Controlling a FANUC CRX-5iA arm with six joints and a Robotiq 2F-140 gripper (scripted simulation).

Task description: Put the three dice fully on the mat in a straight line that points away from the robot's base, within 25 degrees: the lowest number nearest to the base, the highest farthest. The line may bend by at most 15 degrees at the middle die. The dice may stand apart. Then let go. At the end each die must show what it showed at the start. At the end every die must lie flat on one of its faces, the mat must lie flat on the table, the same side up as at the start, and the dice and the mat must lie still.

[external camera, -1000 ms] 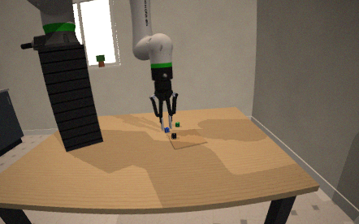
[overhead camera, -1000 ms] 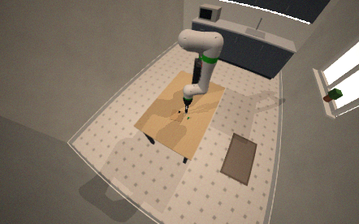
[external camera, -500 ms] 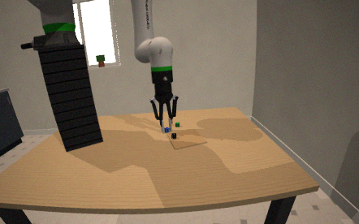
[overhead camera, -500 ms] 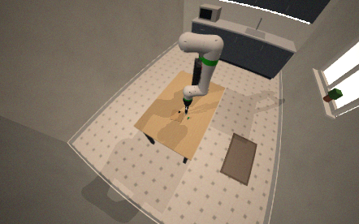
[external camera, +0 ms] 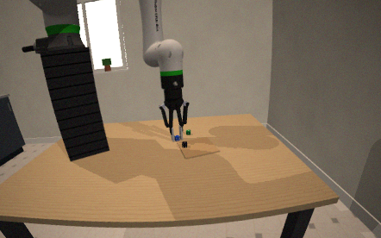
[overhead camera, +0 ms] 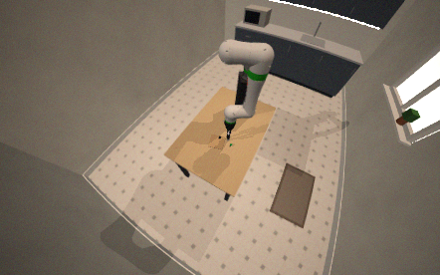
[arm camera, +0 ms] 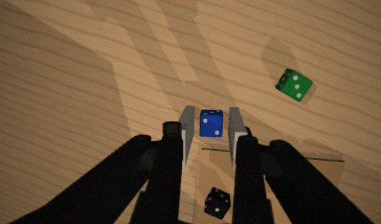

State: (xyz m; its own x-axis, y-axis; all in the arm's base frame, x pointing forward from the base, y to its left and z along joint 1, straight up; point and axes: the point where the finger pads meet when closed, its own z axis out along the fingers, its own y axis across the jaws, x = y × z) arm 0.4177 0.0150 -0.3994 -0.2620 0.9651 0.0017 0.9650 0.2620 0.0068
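The blue die is 20 mm below my hand. The rest, counted from my hand: black die (30 mm ahead, 80 mm to the right, 20 mm below); then green die (60 mm ahead, 50 mm to the left, 20 mm below); then tan mat (80 mm ahead, 80 mm to the right, 30 mm below).
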